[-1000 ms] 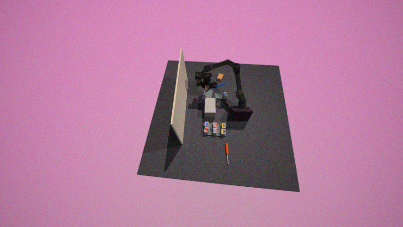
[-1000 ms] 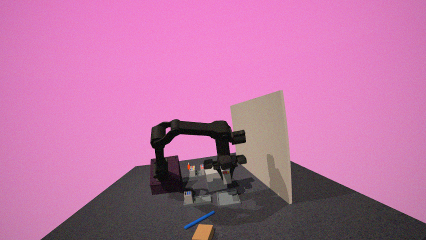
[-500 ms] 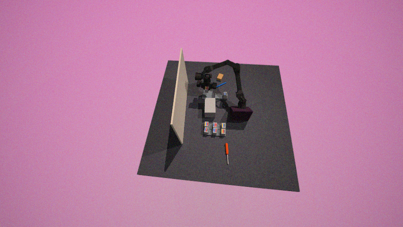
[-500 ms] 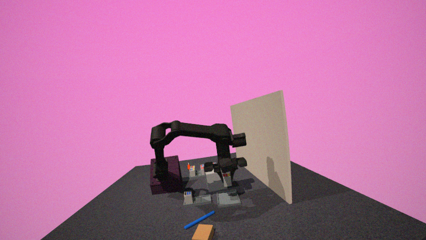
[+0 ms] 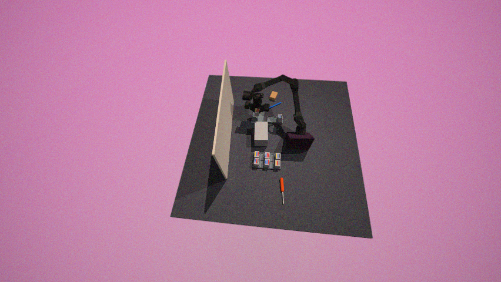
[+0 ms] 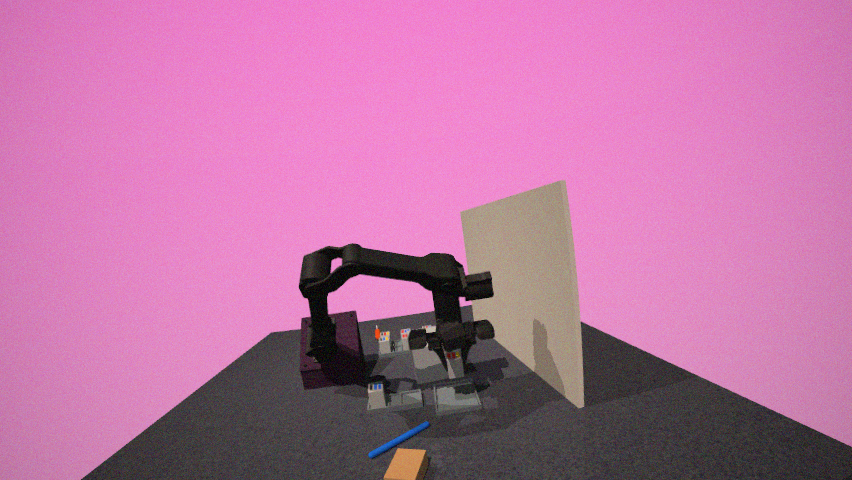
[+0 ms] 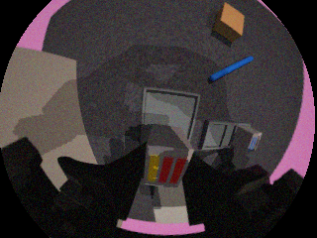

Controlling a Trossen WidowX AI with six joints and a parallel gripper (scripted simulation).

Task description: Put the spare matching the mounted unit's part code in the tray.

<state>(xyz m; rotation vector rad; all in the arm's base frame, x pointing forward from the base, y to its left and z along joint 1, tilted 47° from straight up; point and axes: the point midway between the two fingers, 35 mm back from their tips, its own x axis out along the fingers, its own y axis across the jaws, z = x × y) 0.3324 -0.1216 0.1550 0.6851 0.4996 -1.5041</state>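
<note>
My gripper tip is 7 cm above the grey rimmed tray and 1 cm past it. Round my gripper tip: blue pen 14 cm behind, 13 cm to the right, 6 cm below; grey spare 2 cm above; white mounted unit 19 cm to the left, 4 cm behind, 2 cm below.
</note>
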